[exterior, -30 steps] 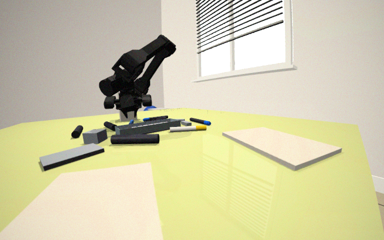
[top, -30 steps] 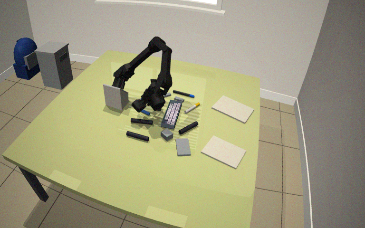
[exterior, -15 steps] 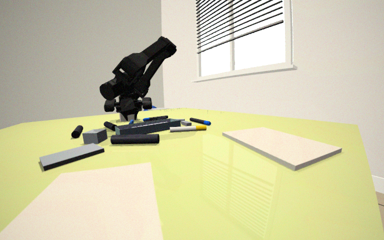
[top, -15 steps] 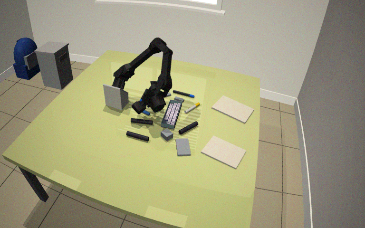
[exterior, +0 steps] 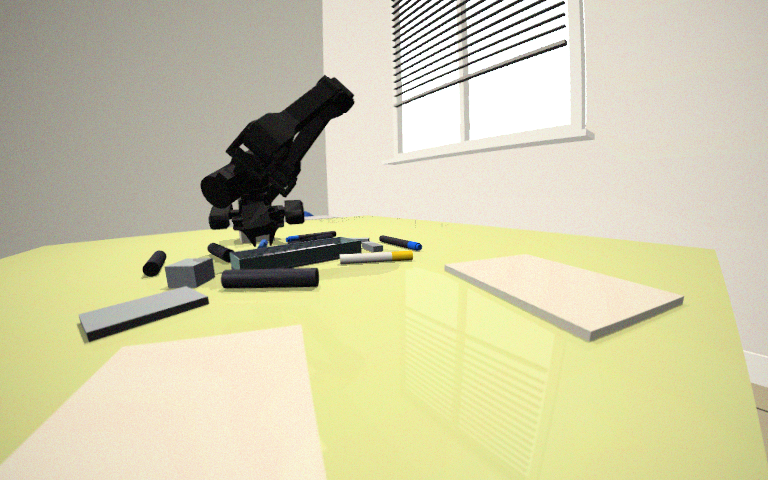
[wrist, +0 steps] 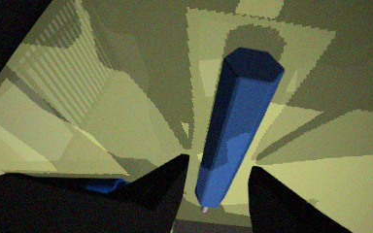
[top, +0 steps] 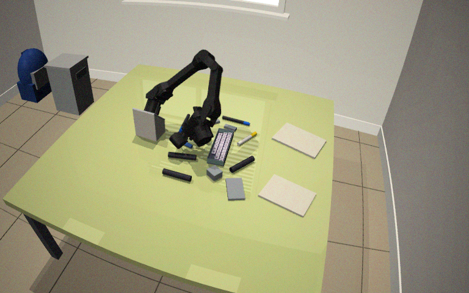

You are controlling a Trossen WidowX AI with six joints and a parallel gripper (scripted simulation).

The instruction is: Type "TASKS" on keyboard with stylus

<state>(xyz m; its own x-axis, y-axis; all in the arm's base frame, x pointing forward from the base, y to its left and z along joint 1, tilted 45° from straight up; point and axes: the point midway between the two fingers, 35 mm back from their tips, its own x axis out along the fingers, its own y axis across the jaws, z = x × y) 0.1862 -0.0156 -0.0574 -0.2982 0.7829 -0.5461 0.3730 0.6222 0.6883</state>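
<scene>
Right now the yellow marker is 290 mm ahead of my gripper tip and 110 mm to the left of it. Also, from my gripper tip: grey slab (280 mm ahead, 220 mm to the right); blue stylus (20 mm behind, 10 mm to the left); grey cube (190 mm ahead, 160 mm to the right, 10 mm above).
</scene>
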